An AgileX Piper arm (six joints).
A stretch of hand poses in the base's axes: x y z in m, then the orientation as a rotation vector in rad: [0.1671 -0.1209 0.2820 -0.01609 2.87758 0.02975]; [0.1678 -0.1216 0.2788 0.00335 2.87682 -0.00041]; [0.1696 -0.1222 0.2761 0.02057 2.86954 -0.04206]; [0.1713 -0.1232 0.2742 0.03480 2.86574 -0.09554]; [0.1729 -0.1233 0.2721 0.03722 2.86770 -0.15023]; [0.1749 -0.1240 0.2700 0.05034 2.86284 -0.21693]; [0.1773 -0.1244 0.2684 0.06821 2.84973 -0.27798]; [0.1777 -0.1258 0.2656 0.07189 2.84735 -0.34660]
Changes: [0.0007 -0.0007 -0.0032 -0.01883 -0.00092 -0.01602]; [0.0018 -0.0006 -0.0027 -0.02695 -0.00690 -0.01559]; [0.0017 -0.0010 -0.0019 -0.03533 -0.00239 -0.01473]; [0.0016 -0.0001 -0.0021 -0.03705 0.00450 -0.00692]; [0.0020 -0.0007 -0.0021 -0.04451 -0.00068 -0.01518]; [0.0024 -0.0004 -0.0016 -0.04085 -0.00812 -0.01754]; [0.0004 -0.0014 -0.0028 -0.04640 0.00533 -0.00956]
